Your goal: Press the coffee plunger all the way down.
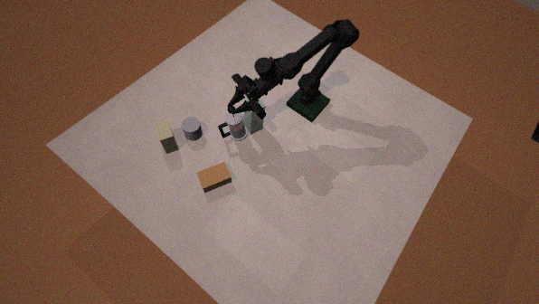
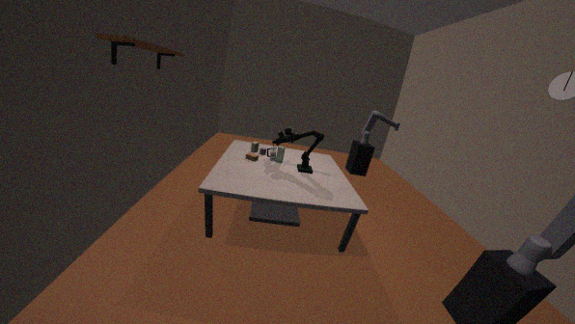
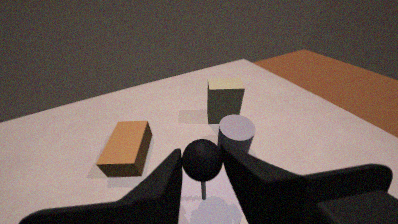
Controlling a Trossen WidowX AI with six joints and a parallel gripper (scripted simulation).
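Now: the coffee press 100 mm below my gripper tip. Also, from my gripper tip: pale green box 100 mm behind, 40 mm to the left, 110 mm below; then yellow-green box 190 mm ahead, 160 mm to the right, 140 mm below.
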